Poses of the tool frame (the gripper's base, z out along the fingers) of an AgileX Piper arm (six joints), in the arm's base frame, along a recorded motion.
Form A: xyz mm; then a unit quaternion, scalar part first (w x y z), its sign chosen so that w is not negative.
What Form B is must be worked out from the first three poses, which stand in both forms.
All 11 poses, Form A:
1: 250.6 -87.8 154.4 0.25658 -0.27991 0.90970 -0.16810
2: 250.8 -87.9 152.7 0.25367 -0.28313 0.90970 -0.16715
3: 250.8 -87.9 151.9 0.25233 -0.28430 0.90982 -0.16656
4: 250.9 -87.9 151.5 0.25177 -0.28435 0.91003 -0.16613
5: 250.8 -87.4 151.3 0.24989 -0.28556 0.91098 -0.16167
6: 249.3 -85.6 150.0 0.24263 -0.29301 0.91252 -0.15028
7: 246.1 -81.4 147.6 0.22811 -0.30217 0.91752 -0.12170
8: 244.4 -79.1 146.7 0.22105 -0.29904 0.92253 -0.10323
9: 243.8 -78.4 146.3 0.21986 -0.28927 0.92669 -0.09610
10: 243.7 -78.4 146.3 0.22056 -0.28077 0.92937 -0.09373
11: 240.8 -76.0 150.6 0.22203 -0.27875 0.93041 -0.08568
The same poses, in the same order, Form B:
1: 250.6 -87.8 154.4 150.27 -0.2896 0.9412 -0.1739
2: 250.8 -87.9 152.7 150.61 -0.2927 0.9405 -0.1728
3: 250.8 -87.9 151.9 150.77 -0.2938 0.9402 -0.1721
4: 250.9 -87.9 151.5 150.84 -0.2938 0.9403 -0.1717
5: 250.8 -87.4 151.3 151.06 -0.2949 0.9408 -0.1670
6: 249.3 -85.6 150.0 151.92 -0.3020 0.9406 -0.1549
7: 246.1 -81.4 147.6 153.63 -0.3104 0.9424 -0.1250
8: 244.4 -79.1 146.7 154.46 -0.3066 0.9459 -0.1058
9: 243.8 -78.4 146.3 154.60 -0.2965 0.9499 -0.0985
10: 243.7 -78.4 146.3 154.52 -0.2879 0.9528 -0.0961
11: 240.8 -76.0 150.6 154.34 -0.2859 0.9542 -0.0879
